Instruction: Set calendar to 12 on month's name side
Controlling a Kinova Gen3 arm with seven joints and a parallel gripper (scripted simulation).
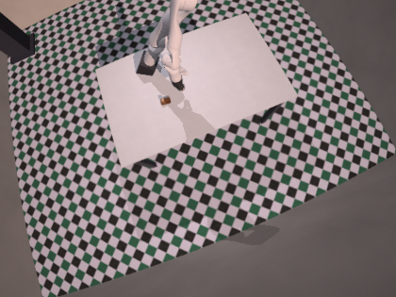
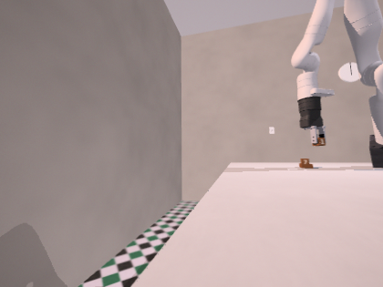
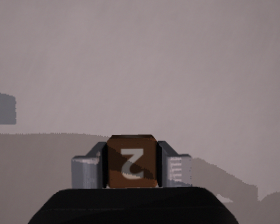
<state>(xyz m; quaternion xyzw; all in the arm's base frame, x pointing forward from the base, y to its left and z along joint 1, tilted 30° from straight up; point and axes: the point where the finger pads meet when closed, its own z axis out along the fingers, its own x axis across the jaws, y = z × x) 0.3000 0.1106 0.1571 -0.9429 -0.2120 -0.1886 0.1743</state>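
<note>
My gripper is now 1 cm short of the brown wooden tray, 15 cm to the left of it and 11 cm above it. Round my hand: brown cube: 1 cm below.
</note>
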